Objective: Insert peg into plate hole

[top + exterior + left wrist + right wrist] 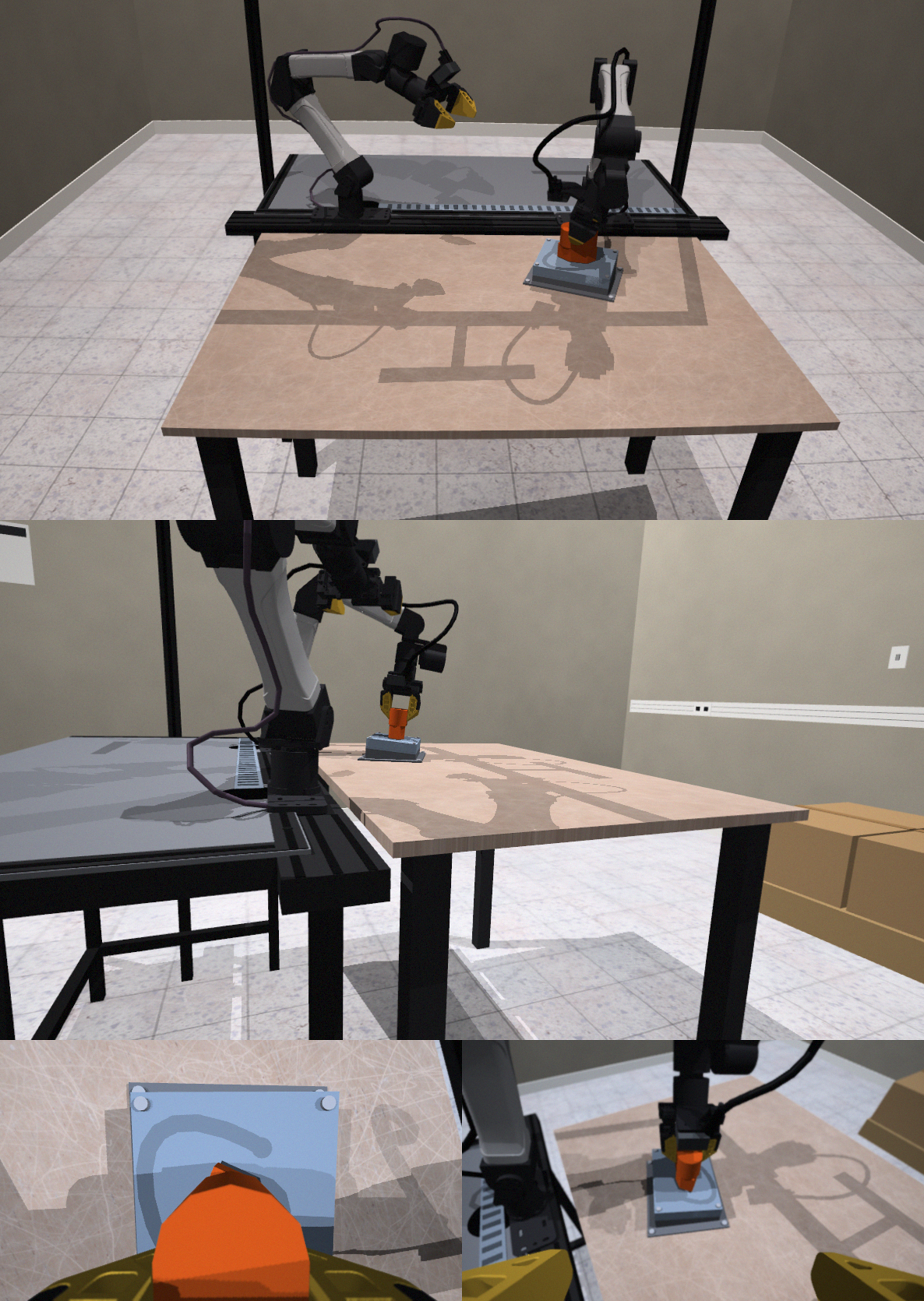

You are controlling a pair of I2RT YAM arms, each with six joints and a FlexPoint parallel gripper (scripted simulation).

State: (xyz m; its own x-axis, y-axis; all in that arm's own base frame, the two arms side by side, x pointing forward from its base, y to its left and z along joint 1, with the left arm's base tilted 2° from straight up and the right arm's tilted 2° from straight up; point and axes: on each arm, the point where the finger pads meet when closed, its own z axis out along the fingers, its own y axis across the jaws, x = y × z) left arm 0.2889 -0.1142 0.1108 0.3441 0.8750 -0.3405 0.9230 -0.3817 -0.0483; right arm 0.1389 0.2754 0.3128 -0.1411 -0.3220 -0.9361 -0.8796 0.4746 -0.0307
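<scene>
Right now the orange peg is 2 cm below my left hand. The rest, counted from my left hand: blue-grey plate: 7 cm below, 1 cm to the left, 1 cm behind.
</scene>
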